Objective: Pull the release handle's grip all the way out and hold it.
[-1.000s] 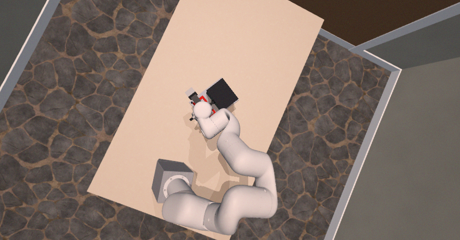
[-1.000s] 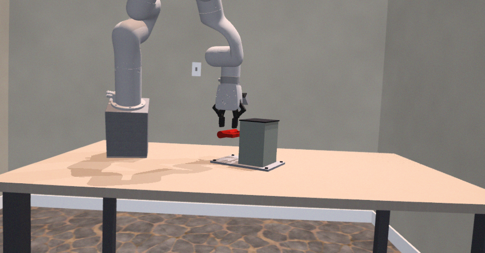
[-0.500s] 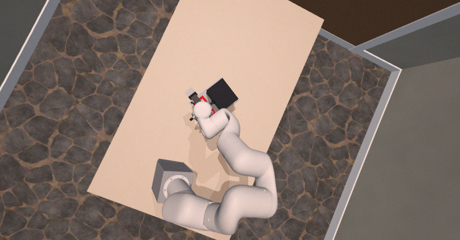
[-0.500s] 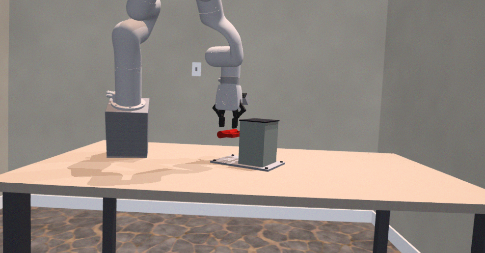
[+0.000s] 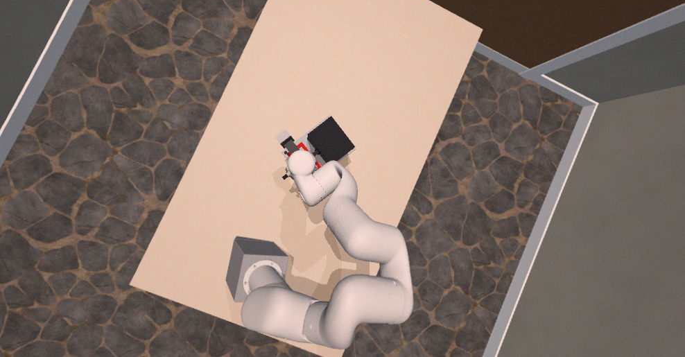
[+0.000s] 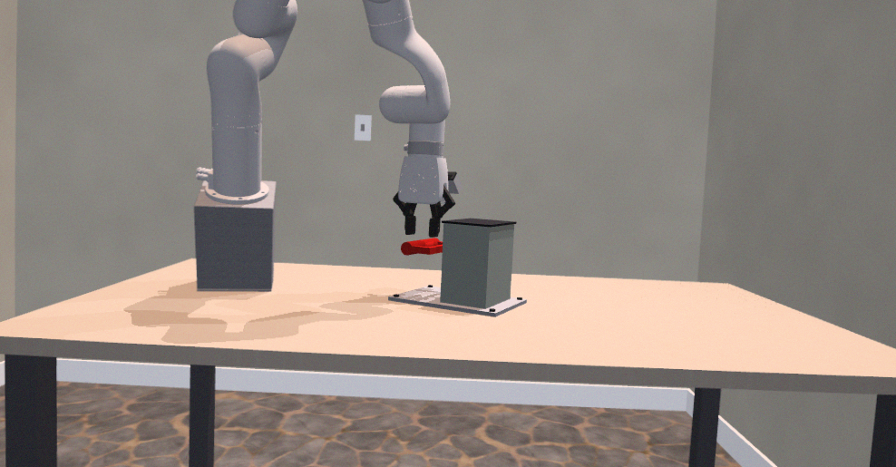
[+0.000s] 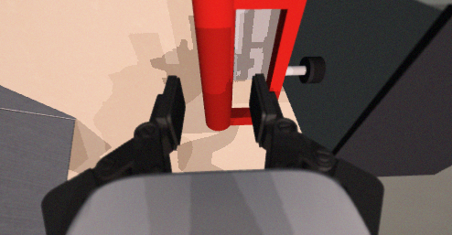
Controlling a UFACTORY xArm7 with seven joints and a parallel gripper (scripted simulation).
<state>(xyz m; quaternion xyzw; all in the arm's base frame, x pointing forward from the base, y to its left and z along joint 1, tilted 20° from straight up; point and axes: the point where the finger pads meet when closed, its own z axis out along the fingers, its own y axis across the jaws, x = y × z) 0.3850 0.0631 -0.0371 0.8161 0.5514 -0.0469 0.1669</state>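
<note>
Right now the red release handle grip is 5 cm ahead of my hand, 4 cm below it and 2 cm to the right of it.
</note>
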